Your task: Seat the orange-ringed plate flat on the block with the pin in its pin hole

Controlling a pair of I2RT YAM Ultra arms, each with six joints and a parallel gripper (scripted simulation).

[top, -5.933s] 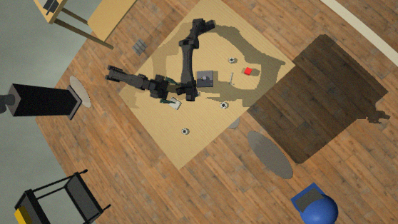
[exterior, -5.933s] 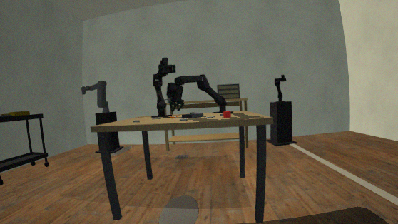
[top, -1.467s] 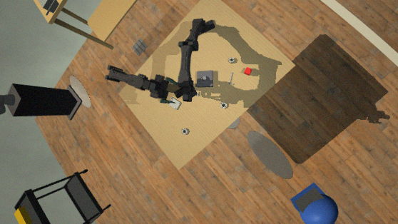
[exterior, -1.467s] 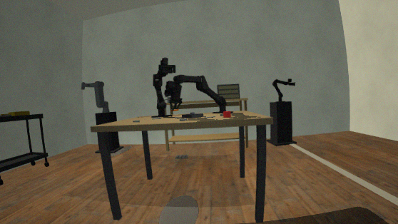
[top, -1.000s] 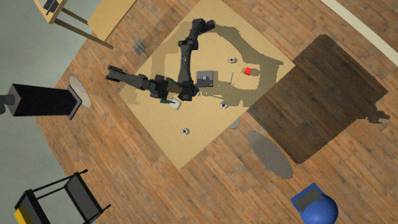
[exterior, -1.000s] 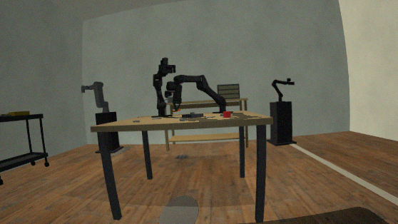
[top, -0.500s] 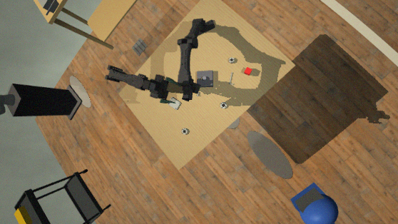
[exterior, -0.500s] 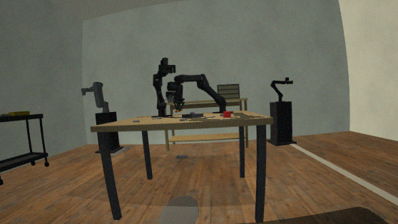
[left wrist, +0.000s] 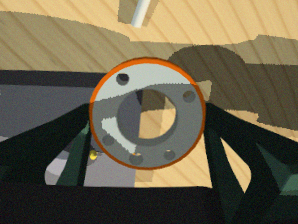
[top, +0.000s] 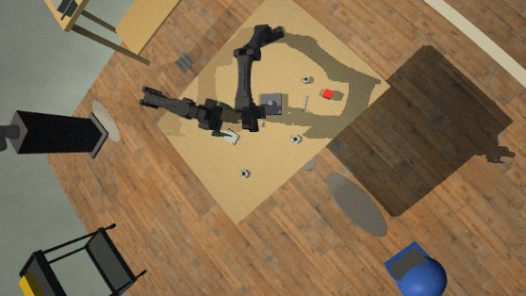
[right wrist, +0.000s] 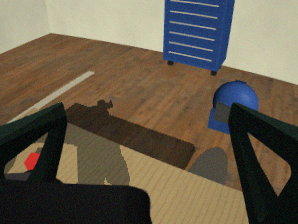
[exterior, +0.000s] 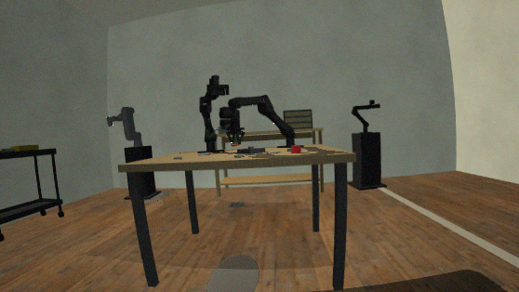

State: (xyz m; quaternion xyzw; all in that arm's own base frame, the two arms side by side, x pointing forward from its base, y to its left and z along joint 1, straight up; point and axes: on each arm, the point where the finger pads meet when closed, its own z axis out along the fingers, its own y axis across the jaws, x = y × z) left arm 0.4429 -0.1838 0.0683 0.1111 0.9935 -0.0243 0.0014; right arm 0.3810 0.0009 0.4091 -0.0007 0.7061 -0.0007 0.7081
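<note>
My left hand is 7 cm to the right of the grey block, 5 cm above it and 2 cm past it. Round my left hand: flat piece: 22 cm to the right, 7 cm behind, 6 cm below; red cube: 34 cm to the left, 21 cm ahead, 5 cm below.
</note>
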